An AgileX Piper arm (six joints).
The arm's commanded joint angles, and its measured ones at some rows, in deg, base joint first. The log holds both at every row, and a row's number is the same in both.
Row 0, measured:
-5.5, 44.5, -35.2, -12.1, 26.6, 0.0
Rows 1 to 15, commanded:
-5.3, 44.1, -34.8, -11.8, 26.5, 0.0
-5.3, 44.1, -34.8, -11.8, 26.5, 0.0
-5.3, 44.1, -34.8, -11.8, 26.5, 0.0
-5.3, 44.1, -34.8, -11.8, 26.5, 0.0
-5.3, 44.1, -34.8, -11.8, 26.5, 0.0
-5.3, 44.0, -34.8, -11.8, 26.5, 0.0
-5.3, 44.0, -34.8, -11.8, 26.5, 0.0
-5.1, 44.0, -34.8, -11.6, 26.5, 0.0
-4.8, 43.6, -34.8, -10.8, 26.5, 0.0
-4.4, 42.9, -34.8, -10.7, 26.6, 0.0
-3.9, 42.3, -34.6, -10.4, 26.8, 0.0
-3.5, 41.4, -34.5, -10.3, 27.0, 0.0
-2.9, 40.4, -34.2, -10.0, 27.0, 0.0
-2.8, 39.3, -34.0, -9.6, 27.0, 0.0
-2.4, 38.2, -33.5, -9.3, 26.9, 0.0
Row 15, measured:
-3.8, 42.0, -34.8, -10.5, 26.8, 0.0
